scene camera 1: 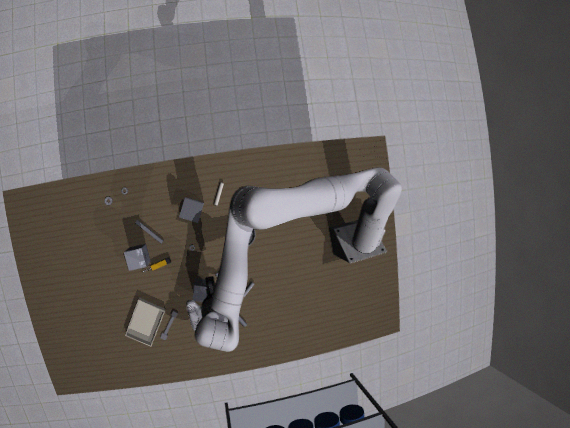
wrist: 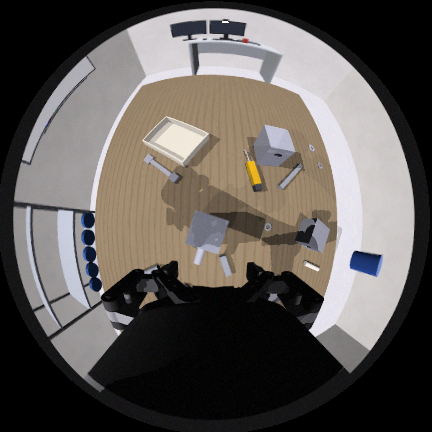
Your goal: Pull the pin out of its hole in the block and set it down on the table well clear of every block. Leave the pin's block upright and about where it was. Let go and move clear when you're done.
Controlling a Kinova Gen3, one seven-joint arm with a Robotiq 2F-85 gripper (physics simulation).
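Seen in the pictures: gripper, between the fingertips: [wrist: 212, 269]; arm's base, origin of its link: [scene camera 1: 364, 242].
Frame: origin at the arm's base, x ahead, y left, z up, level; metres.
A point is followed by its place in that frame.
The pin [wrist: 199, 256] @(x 0.547, y 0.055, z -0.046 m) is a short light-grey rod. It sticks out of the side of a grey block [scene camera 1: 200, 292] @(x 0.596, y 0.032, z -0.023 m) [wrist: 207, 231] @(x 0.594, y 0.037, z -0.023 m) that stands upright on the table. In the scene view the arm covers part of this block, and the pin cannot be made out there. My gripper [wrist: 212, 269] @(x 0.551, y 0.032, z 0.031 m) is open and empty, with its fingers wide apart. In the wrist view the pin shows just beyond the gap between the fingertips, left of the middle. The gripper is mostly hidden behind the arm in the scene view.
A loose grey peg [wrist: 226, 265] @(x 0.506, y 0.000, z -0.102 m) lies beside the pin. More pegs [scene camera 1: 248, 289] @(x 0.430, y 0.087, z -0.099 m) [scene camera 1: 243, 321] @(x 0.478, y 0.206, z -0.099 m) lie by the arm. A holed block [scene camera 1: 136, 258] @(x 0.779, y -0.130, z -0.023 m) [wrist: 274, 145] @(x 0.758, y -0.106, z -0.023 m), another block [scene camera 1: 191, 209] @(x 0.558, y -0.243, z -0.053 m) [wrist: 312, 234] @(x 0.565, y -0.209, z -0.053 m), yellow-handled tool [scene camera 1: 160, 264] @(x 0.716, y -0.078, z -0.095 m) [wrist: 253, 174] @(x 0.716, y -0.075, z -0.095 m), tray [scene camera 1: 129, 334] @(x 0.917, y 0.159, z -0.101 m) [wrist: 151, 145] @(x 0.818, y 0.182, z -0.089 m) and white stick [scene camera 1: 219, 193] @(x 0.453, y -0.273, z -0.100 m) [wrist: 311, 265] @(x 0.460, y -0.264, z -0.099 m) stand or lie around.
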